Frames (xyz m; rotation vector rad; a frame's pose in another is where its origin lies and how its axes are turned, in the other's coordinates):
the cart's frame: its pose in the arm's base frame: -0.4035 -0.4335 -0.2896 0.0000 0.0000 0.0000
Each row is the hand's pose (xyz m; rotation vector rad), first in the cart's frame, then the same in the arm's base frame.
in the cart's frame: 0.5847 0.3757 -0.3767 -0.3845 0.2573 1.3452
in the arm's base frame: 0.1812 -0.0578 -0.6663 -0.3845 0.2573 1.3452
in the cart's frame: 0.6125 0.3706 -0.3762 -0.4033 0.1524 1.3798
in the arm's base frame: 0.2090 -0.0629 -0.6658 -0.4033 0.1524 1.3798
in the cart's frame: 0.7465 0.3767 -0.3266 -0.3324 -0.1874 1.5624
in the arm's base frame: 0.3430 -0.0568 -0.6162 -0.3324 -0.1874 1.5624
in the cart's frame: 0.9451 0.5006 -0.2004 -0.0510 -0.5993 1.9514
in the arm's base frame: 0.5416 0.0671 -0.4900 -0.0510 -0.5993 1.9514
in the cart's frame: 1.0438 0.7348 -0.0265 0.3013 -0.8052 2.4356
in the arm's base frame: 0.6403 0.3013 -0.3161 0.3013 -0.8052 2.4356
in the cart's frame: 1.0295 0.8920 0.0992 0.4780 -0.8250 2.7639
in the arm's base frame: 0.6260 0.4585 -0.1904 0.4780 -0.8250 2.7639
